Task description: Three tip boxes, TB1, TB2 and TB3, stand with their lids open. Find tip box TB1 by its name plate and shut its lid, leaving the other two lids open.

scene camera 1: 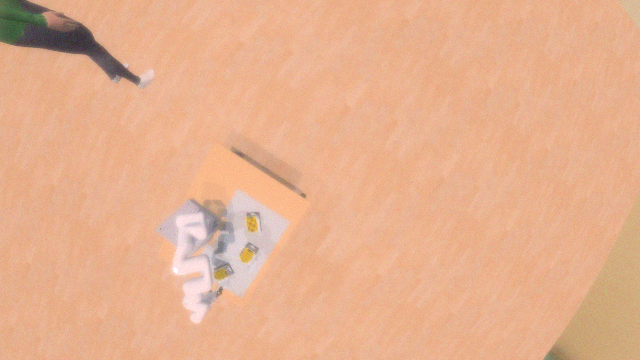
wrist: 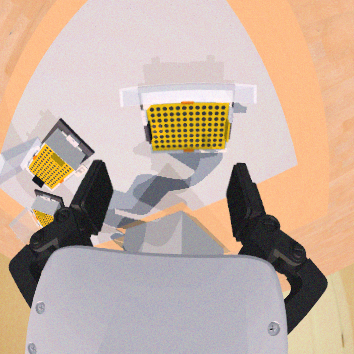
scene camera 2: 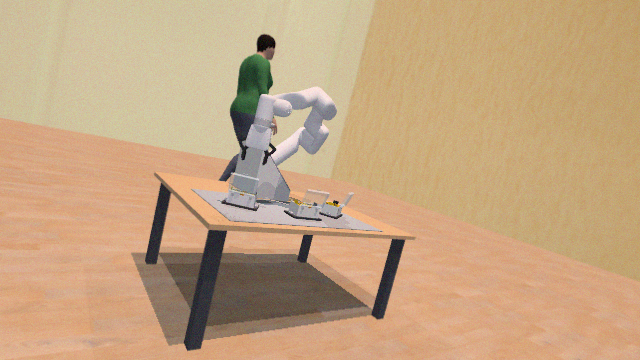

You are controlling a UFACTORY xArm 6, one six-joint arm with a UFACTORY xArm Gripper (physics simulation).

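Where they show: gripper, fingertip midpoint: (scene camera 1: 216, 289) (wrist: 167, 176) (scene camera 2: 253, 162); arm's base, link origin: (scene camera 2: 268, 161).
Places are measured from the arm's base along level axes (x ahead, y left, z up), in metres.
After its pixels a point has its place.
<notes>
Tip box TB1 (scene camera 1: 222, 272) {y -0.196, x 0.354, z -0.134 m} (scene camera 2: 242, 200) (wrist: 189, 127) {y -0.223, x 0.355, z -0.134 m}, with a yellow tip rack, is the box nearest the gripper. Its clear lid (scene camera 2: 245, 181) {y -0.249, x 0.434, z -0.068 m} (wrist: 187, 94) {y -0.253, x 0.429, z -0.047 m} stands open along the top side in the wrist view. Its name plate is not readable. The middle box (scene camera 1: 247, 254) {y 0.082, x 0.414, z -0.135 m} (scene camera 2: 304, 210) (wrist: 50, 167) {y 0.063, x 0.415, z -0.134 m} and the far box (scene camera 1: 252, 223) {y 0.315, x 0.288, z -0.134 m} (scene camera 2: 330, 209) (wrist: 44, 217) {y 0.292, x 0.303, z -0.133 m} also have open lids and unreadable plates. My gripper (scene camera 1: 220, 290) {y -0.224, x 0.403, z 0.015 m} (scene camera 2: 254, 159) {y -0.224, x 0.403, z 0.015 m} (wrist: 167, 176) {y -0.224, x 0.403, z 0.015 m} is open and empty, above the mat and apart from TB1, which shows beyond the fingertips in the wrist view.
The boxes stand on a grey mat (scene camera 1: 240, 200) {y 0.370, x 0.095, z -0.191 m} (scene camera 2: 272, 216) {y -0.115, x 0.492, z -0.191 m} (wrist: 130, 30) {y -0.211, x 0.521, z -0.191 m} on a wooden table (scene camera 1: 215, 162) {y 0.465, x -0.256, z -0.194 m} (scene camera 2: 200, 202) {y -0.405, x 0.395, z -0.194 m}. The arm's grey base (scene camera 1: 172, 230) {y -0.055, x -0.114, z 0.043 m} (scene camera 2: 272, 185) {y 0.015, x 0.100, z -0.115 m} is behind TB1. A person in green (scene camera 1: 30, 20) (scene camera 2: 252, 82) stands beyond the table.
</notes>
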